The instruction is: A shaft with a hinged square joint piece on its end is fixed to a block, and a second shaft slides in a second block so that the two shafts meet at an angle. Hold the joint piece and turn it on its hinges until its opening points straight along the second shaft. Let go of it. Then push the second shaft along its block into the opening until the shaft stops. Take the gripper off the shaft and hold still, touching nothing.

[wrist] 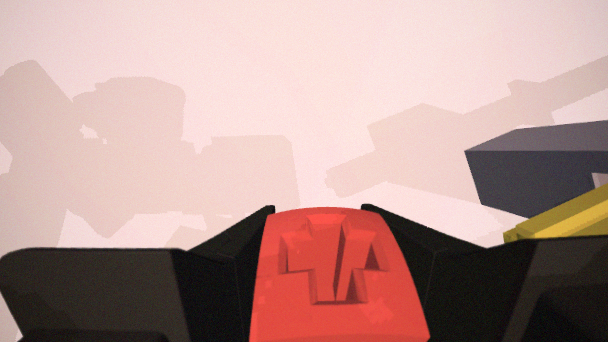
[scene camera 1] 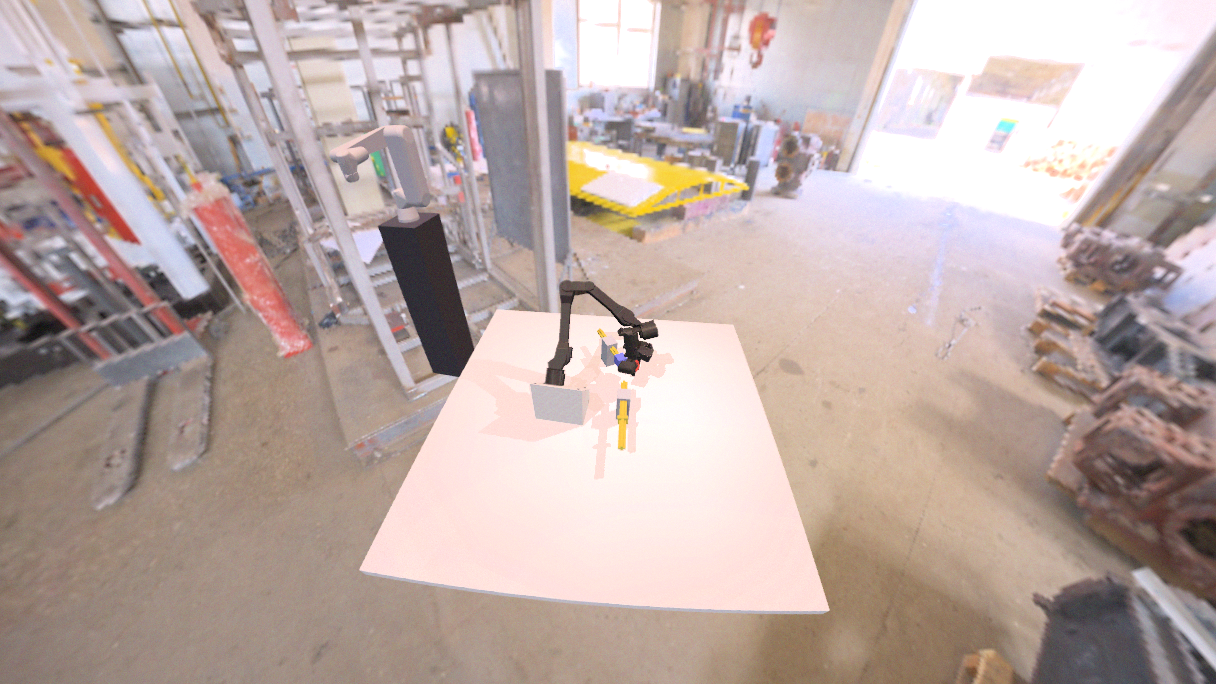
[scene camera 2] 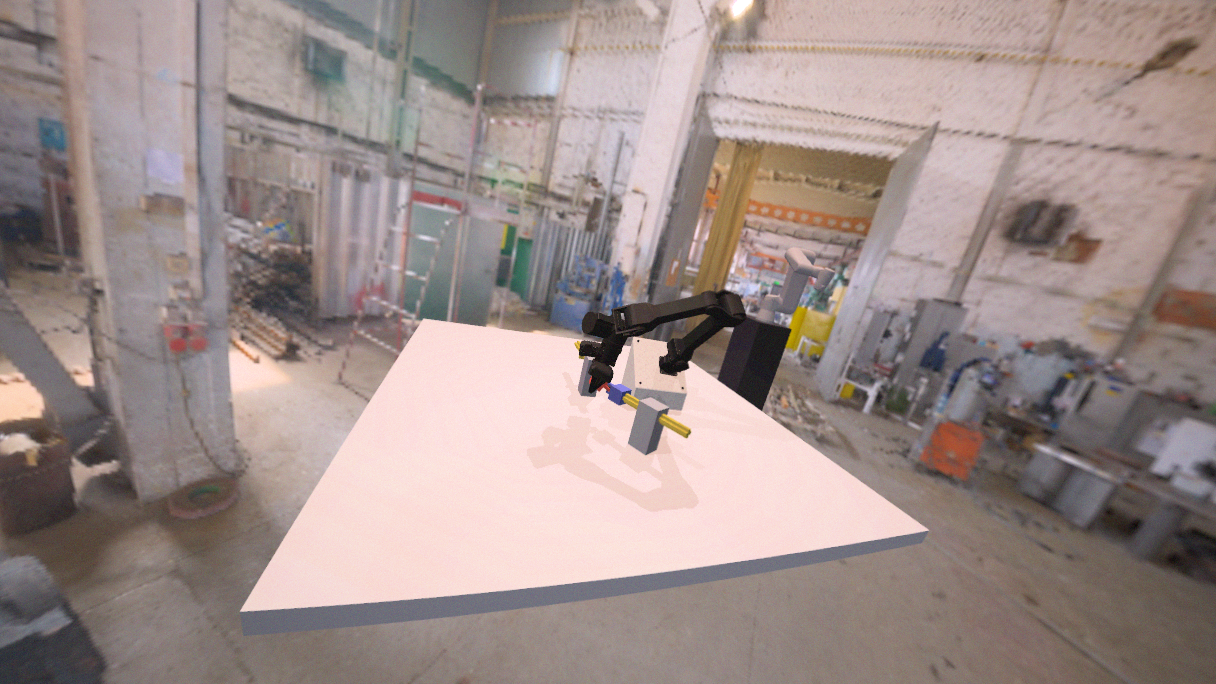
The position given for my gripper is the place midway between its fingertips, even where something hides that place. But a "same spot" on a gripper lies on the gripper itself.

my gripper: wrist 317,213; scene camera 1; scene camera 2
same spot on my gripper: (scene camera 1: pixel 643 351) = (scene camera 2: pixel 593 343)
